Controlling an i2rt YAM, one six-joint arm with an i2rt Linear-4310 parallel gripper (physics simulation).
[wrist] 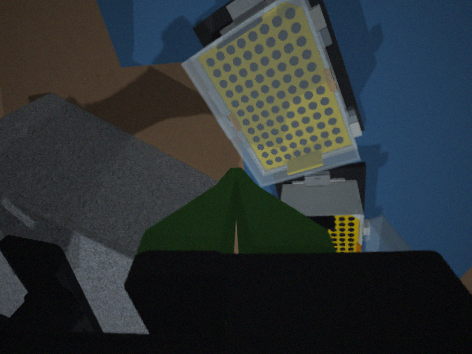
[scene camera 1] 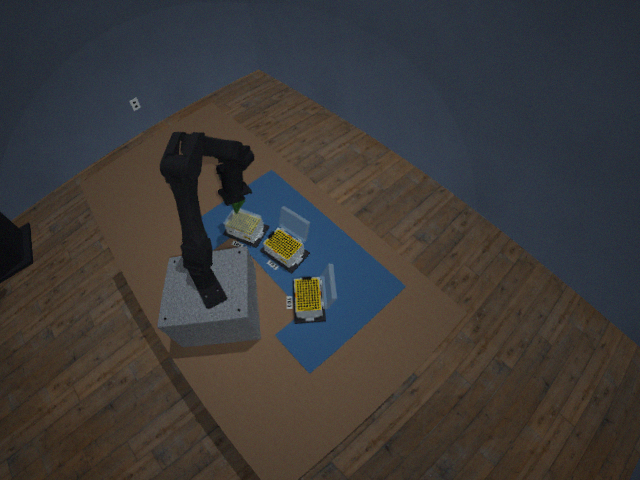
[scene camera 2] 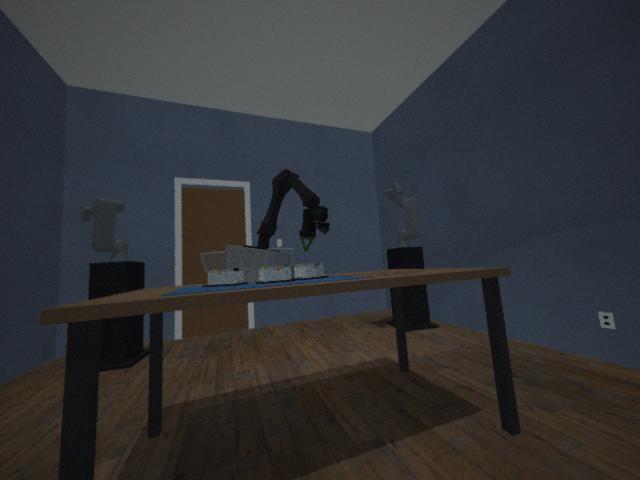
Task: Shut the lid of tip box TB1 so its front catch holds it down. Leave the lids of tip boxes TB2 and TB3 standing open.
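Frame: origin at the arm's base, x ahead, y left, z up, level; millimetres.
Seen in the pictures: gripper, between the fingertips: (wrist: 236, 177) (scene camera 1: 236, 212) (scene camera 2: 305, 250); arm's base, origin of its link: (wrist: 63, 297) (scene camera 1: 206, 282) (scene camera 2: 262, 249).
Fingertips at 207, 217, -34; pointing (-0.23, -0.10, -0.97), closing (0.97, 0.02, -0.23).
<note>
Pixels of each thing's top centre, then the offset from my fingertips to it, as dx, dy, dz. Level surfaces: height alone.
- Tip box TB1, centre of its top: (wrist: 260, 120) (scene camera 1: 240, 221) (scene camera 2: 307, 263) +3, +3, -63
- Tip box TB2, centre of its top: (wrist: 312, 252) (scene camera 1: 280, 245) (scene camera 2: 273, 267) +79, -165, -74
- Tip box TB3, centre of its top: (scene camera 1: 304, 293) (scene camera 2: 227, 270) +48, -370, -74
- blue mat, height of its surface: dz -140
- brown table, height of its surface: dz -143
Tip box TB1 (scene camera 1: 244, 224) (scene camera 2: 309, 270) (wrist: 275, 95) has its clear lid lying over the yellow rack; whether the front catch holds it cannot be told. Tip box TB2 (scene camera 1: 283, 244) (scene camera 2: 275, 274) (wrist: 322, 198) stands beside it, its clear lid (scene camera 1: 295, 223) (scene camera 2: 281, 257) standing open. Tip box TB3 (scene camera 1: 308, 295) (scene camera 2: 225, 277) has its lid (scene camera 1: 329, 285) (scene camera 2: 213, 260) standing open. My gripper (scene camera 1: 236, 212) (scene camera 2: 306, 250) (wrist: 236, 177) is shut and empty, its green fingertips together. It hangs above TB1, apart from it in the scene camera 2 view. The black gripper body hides part of TB2 in the wrist view.
The boxes stand on a blue mat (scene camera 1: 361, 281) (scene camera 2: 180, 291) on the brown table (scene camera 1: 289, 403) (scene camera 2: 444, 274). The grey speckled base block (scene camera 1: 211, 289) (wrist: 100, 145) stands close to TB1 and TB2. Small white labels lie beside the boxes.
</note>
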